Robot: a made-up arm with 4 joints. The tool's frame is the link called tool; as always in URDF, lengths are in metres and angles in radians. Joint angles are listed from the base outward. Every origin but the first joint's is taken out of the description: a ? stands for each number. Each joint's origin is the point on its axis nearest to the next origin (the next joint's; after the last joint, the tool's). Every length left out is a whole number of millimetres.
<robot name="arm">
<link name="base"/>
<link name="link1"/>
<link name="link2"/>
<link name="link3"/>
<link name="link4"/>
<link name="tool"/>
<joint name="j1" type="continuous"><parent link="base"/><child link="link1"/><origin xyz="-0.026 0.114 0.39" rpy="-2.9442 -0.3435 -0.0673"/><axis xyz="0 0 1"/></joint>
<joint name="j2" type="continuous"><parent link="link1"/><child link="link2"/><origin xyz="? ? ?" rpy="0.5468 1.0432 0.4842"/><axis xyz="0 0 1"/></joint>
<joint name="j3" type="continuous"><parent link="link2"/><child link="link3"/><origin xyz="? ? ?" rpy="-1.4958 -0.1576 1.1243"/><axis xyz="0 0 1"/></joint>
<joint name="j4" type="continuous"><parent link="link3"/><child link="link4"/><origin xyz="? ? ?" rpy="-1.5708 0 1.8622"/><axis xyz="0 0 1"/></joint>
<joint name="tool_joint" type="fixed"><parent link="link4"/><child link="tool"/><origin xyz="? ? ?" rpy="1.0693 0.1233 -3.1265"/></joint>
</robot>
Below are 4 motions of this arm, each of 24 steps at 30 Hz.
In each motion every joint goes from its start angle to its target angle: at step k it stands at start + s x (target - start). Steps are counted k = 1, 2, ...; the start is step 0. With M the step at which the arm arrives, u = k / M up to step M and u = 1 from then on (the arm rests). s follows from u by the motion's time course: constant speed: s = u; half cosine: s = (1 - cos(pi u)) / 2; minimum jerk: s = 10 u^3 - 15 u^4 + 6 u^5.
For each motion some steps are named. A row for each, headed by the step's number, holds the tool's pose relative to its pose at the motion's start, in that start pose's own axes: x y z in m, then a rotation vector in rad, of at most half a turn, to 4 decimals.
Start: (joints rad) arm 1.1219 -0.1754 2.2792 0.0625
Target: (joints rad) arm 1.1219 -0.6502 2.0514 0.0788
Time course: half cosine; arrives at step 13
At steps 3, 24:
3: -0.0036 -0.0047 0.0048 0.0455 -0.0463 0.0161
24: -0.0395 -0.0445 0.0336 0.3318 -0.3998 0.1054

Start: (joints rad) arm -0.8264 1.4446 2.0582 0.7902
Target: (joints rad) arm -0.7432 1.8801 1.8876 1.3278
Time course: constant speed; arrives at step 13
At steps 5, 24:
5: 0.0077 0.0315 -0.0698 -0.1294 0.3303 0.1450
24: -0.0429 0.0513 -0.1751 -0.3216 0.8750 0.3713

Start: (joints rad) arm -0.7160 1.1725 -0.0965 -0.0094
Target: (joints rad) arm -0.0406 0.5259 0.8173 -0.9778
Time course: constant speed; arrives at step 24
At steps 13, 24:
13: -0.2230 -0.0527 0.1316 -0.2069 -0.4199 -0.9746
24: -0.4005 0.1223 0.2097 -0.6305 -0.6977 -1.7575

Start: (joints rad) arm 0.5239 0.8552 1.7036 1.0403
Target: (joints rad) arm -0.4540 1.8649 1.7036 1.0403
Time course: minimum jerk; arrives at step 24
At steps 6, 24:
6: -0.0016 -0.0007 0.0062 -0.0969 0.0490 -0.0166
24: -0.0645 -0.0337 0.0555 -0.7299 0.5242 -0.5025

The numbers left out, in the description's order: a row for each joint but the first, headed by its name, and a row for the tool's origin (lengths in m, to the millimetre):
j2: -0.078 0.012 0
j3: 0.155 0.024 0
j4: 0.045 0.145 0
tool: -0.272 0.029 0

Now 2 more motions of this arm.
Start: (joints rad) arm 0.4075 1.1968 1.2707 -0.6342
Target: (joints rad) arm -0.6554 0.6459 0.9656 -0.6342
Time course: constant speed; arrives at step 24
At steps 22, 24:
22: -0.2463 0.2004 0.2975 -0.1016 -1.1749 0.8231
24: -0.2843 0.2089 0.3033 -0.1029 -1.2731 0.9143

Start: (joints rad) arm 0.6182 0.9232 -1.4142 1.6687
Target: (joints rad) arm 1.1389 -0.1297 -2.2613 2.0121
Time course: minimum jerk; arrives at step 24
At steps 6, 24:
6: -0.0174 -0.0047 -0.0197 -0.0639 0.1220 -0.0016
24: -0.2317 -0.0404 -0.0723 -0.5266 1.0517 0.4375

